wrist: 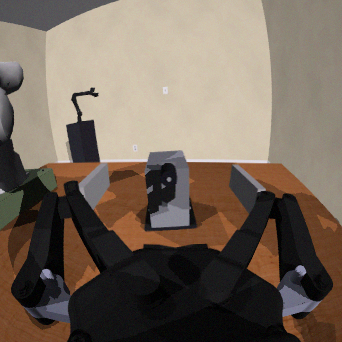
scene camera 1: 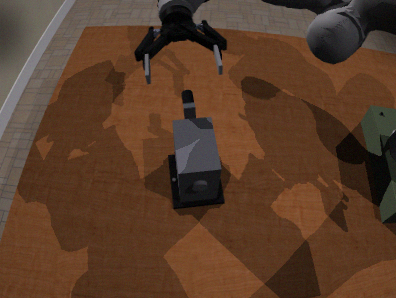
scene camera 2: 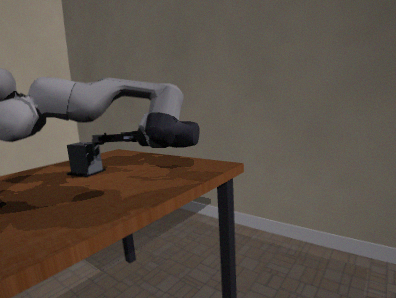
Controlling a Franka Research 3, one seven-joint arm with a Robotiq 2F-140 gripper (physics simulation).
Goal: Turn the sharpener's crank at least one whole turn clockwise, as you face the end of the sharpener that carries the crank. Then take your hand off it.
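Note:
The grey box-shaped sharpener (scene camera 1: 196, 142) (scene camera 2: 86, 160) (wrist: 177, 210) stands upright on its dark base plate on the table. Its crank (scene camera 1: 189, 107) sticks out from the end facing my gripper. The black knob (scene camera 1: 187, 95) (wrist: 169, 176) is near the top of that end in the wrist view; dark patches around it blur the crank arm's outline. My gripper (scene camera 1: 184, 78) (wrist: 169, 174) is wide open and empty, level with the upper part of the sharpener. Its fingers stand apart on either side of the crank's line, and in scene camera 1 the tips are short of the knob.
The wooden table (scene camera 1: 125, 270) (scene camera 2: 125, 215) carries the sharpener. A green block-like part (scene camera 1: 375, 131) (wrist: 46, 179) is at the right in scene camera 1, by the arm's base. A dark cabinet (wrist: 83, 142) with a thin black arm on top stands beyond the table.

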